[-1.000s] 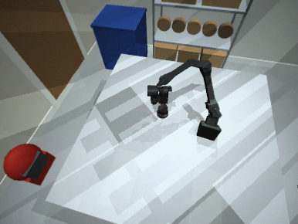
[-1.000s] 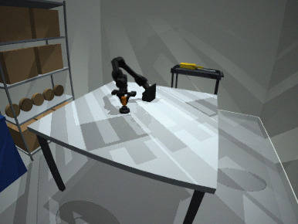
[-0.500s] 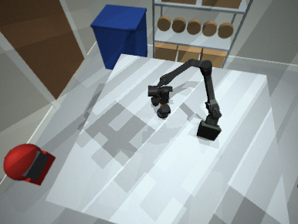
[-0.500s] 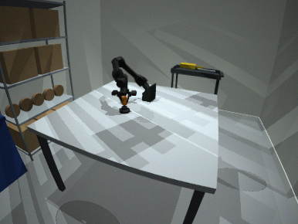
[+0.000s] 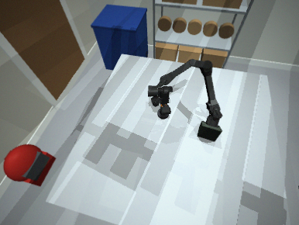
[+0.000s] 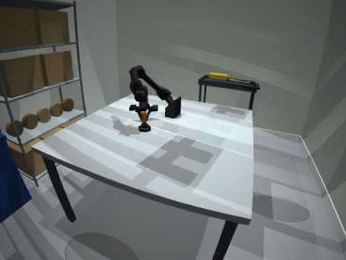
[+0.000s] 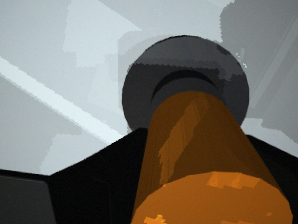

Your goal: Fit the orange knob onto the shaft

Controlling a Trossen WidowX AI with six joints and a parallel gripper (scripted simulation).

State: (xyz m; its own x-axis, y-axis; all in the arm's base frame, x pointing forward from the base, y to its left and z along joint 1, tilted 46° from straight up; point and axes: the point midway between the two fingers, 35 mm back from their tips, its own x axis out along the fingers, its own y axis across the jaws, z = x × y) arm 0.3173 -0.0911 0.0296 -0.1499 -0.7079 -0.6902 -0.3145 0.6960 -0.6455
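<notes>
The orange knob lies 2 cm above my gripper tip. Also, from my gripper tip: dark round pedestal (4 cm below).
</notes>
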